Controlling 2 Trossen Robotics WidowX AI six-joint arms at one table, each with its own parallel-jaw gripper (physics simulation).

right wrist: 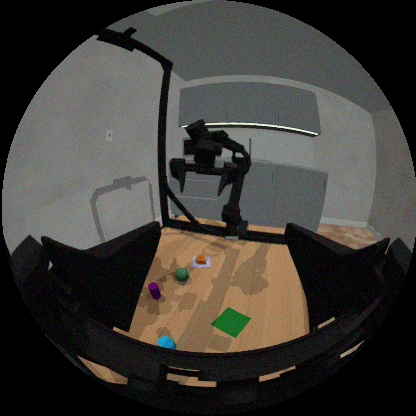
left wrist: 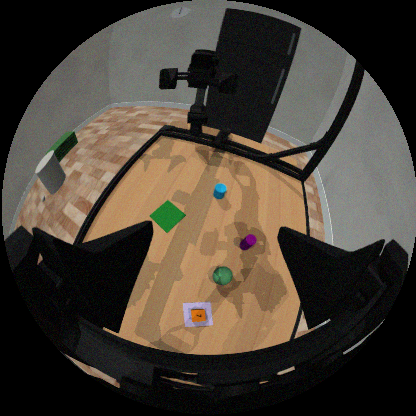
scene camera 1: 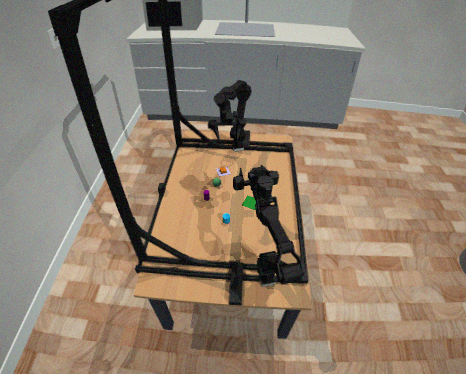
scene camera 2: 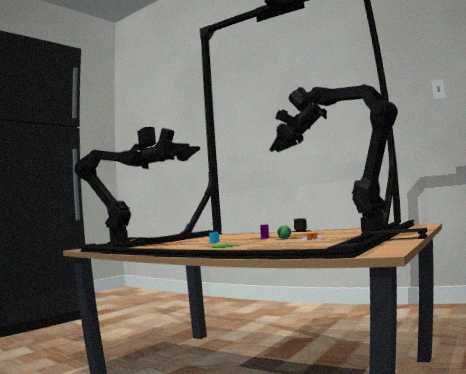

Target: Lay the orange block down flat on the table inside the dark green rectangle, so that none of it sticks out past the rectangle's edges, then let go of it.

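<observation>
The orange block rests on a pale purple square on the table. The green rectangle lies flat on the table with no block on it, partly behind the right arm in scene camera 1. My left gripper is open and empty, high above the table and tilted downward. My right gripper is open and empty, raised above the table and roughly level.
A green ball lies near the orange block. A purple cylinder and a blue cylinder stand on the table. A black frame rises at the left in scene camera 1, and black rails border the tabletop.
</observation>
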